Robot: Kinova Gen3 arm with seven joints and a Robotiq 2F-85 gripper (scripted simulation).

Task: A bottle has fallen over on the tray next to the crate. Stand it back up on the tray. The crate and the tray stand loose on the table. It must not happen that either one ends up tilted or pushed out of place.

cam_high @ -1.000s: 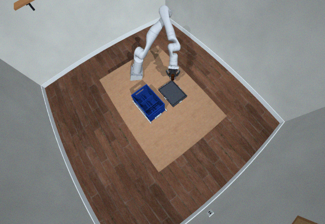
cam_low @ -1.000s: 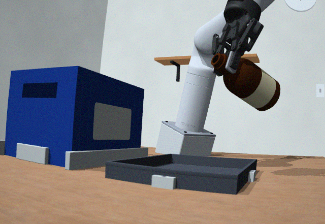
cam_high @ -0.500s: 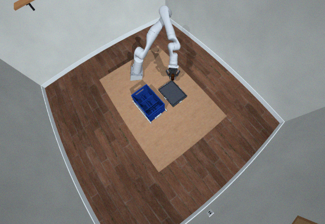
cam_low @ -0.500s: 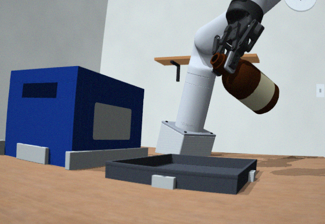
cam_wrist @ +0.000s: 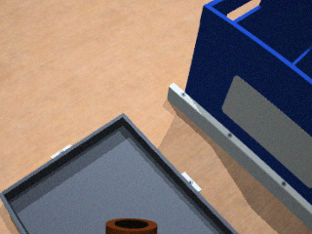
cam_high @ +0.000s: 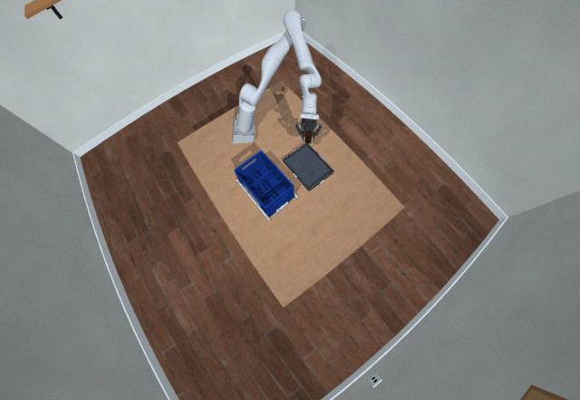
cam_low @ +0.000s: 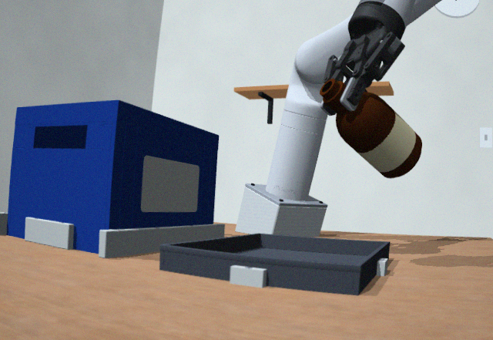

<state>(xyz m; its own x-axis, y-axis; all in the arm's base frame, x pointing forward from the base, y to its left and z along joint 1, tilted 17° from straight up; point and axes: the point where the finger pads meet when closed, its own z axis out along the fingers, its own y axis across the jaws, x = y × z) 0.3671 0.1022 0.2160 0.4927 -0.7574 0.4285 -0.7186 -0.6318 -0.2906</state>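
My gripper is now 30 mm past the brown bottle, 30 mm to the right of it and 30 mm above it. Also, from my hand: blue crate 20 mm behind, 320 mm to the right, 120 mm below; tray 50 mm ahead, 40 mm to the right, 190 mm below.
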